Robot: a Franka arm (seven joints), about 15 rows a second.
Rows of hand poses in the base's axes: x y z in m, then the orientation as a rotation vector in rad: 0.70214, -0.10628, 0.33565, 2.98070, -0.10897, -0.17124; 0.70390, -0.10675, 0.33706, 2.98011, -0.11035, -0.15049; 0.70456, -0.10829, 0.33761, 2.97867, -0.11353, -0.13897; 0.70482, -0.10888, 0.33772, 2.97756, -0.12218, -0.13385; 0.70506, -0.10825, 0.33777, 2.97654, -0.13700, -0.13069; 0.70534, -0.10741, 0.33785, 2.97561, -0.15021, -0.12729; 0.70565, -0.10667, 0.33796, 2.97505, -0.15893, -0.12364; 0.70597, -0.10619, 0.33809, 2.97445, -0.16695, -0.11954; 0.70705, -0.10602, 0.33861, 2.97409, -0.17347, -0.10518; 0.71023, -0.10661, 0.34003, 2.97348, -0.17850, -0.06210; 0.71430, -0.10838, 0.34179, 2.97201, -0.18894, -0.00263; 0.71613, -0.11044, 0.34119, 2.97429, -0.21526, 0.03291; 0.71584, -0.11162, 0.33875, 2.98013, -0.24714, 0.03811; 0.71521, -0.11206, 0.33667, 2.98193, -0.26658, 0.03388; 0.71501, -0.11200, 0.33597, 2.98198, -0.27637, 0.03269
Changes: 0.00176, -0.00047, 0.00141, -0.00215, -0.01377, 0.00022; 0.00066, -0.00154, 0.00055, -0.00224, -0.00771, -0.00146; 0.00026, -0.00059, 0.00011, -0.00140, -0.00379, -0.00547; 0.00024, 0.00063, 0.00005, -0.00107, -0.00284, -0.00970; 0.00028, 0.00084, 0.00008, -0.00095, -0.00292, -0.00862; 0.00031, 0.00074, 0.00011, -0.00065, -0.00286, -0.00561; 0.00032, 0.00048, 0.00013, -0.00071, -0.00312, -0.00512; 0.00108, 0.00017, 0.00052, -0.00123, -0.00986, -0.00356; 0.00318, -0.00059, 0.00142, -0.00326, -0.02884, -0.00101; 0.00407, -0.00177, 0.00176, -0.00399, -0.04006, -0.00376; 0.00183, -0.00206, -0.00060, 0.00261, -0.02533, -0.01547; -0.00029, -0.00118, -0.00244, 0.00818, -0.00567, -0.02049; -0.00063, -0.00044, -0.00208, 0.00372, 0.00157, -0.01294; -0.00020, 0.00006, -0.00070, 0.00102, 0.00023, -0.00652
